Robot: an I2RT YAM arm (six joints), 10 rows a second.
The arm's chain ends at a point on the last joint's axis. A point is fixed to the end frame.
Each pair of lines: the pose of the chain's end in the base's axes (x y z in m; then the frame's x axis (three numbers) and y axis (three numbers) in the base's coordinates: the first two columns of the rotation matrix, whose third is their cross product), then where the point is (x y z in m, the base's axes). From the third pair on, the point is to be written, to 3 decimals.
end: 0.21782 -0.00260 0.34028 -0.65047 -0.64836 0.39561 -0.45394 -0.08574 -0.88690
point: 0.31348 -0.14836 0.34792
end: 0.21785 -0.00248 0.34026 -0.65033 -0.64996 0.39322 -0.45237 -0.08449 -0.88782
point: 0.31368 -0.14814 0.34776
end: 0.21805 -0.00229 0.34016 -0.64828 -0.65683 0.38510 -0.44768 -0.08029 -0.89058
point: 0.315 -0.147 0.347
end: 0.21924 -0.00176 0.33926 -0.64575 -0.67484 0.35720 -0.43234 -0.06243 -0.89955
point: 0.318 -0.146 0.344
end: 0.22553 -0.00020 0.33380 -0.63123 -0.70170 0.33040 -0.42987 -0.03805 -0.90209
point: 0.327 -0.142 0.333
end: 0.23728 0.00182 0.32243 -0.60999 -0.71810 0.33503 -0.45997 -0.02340 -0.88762
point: 0.341 -0.139 0.315
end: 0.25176 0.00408 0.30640 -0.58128 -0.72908 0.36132 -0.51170 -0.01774 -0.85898
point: 0.356 -0.135 0.291
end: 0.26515 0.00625 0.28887 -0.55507 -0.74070 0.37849 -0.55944 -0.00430 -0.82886
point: 0.369 -0.132 0.265
